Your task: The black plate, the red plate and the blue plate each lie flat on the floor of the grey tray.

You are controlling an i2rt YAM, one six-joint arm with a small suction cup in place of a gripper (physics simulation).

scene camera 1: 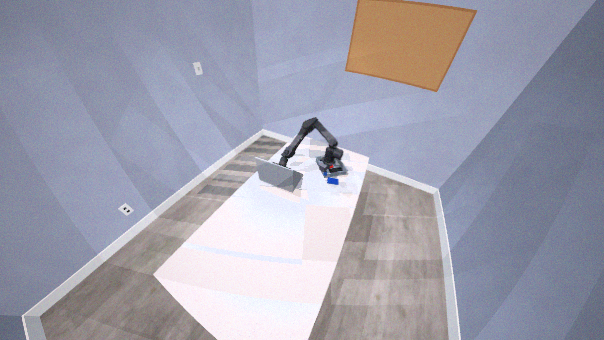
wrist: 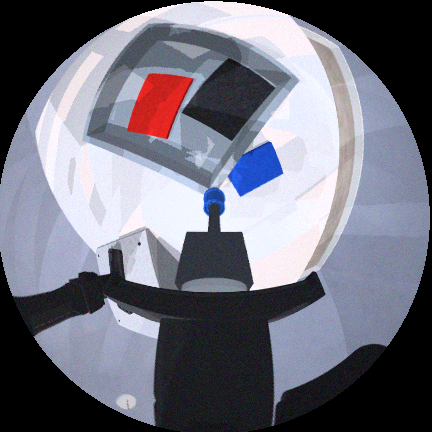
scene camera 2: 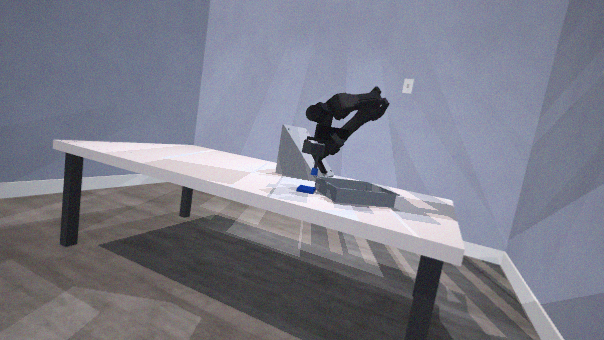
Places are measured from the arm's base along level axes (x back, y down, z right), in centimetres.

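Pixels of known places: end effector, tool point: (scene camera 1: 325, 174) (wrist: 213, 197) (scene camera 2: 313, 174); arm's base, origin of the base link: (scene camera 2: 315, 156).
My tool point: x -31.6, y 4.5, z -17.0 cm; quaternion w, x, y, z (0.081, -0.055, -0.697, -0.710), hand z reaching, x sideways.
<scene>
Ahead of a thing's pixels: the offset from my tool point to its top centre. Level surfaces: height alone.
My suction cup (scene camera 1: 325, 174) (scene camera 2: 314, 171) (wrist: 214, 201) is blue, holds nothing and hangs above the table close to a corner of the grey tray {dy +0.3, dx +1.9, dz -16.4 cm} (scene camera 2: 370, 196) (wrist: 150, 157). The red plate {dy +4.0, dx +5.3, dz -15.7 cm} (scene camera 1: 331, 167) (wrist: 160, 106) lies flat on the tray floor. The black plate {dy +4.1, dx -5.2, dz -14.1 cm} (wrist: 230, 100) lies in the tray beside the red plate, with a gap between them and its edge close to the tray wall; whether it is fully flat is hard to tell. The blue plate {dy +4.3, dx -7.3, dz -1.6 cm} (scene camera 1: 333, 181) (scene camera 2: 306, 189) (wrist: 257, 169) lies flat on the table, outside the tray and close to its wall. The tray walls hide the red and black plates in the second scene view.
A grey wedge-shaped bracket (scene camera 1: 279, 176) (scene camera 2: 290, 152) (wrist: 127, 255) stands upright on the white table {dy +5.3 cm} (scene camera 1: 250, 220) (scene camera 2: 220, 167), beside the arm's base. The tray walls rise around the red and black plates. A long table edge runs beyond the blue plate.
</scene>
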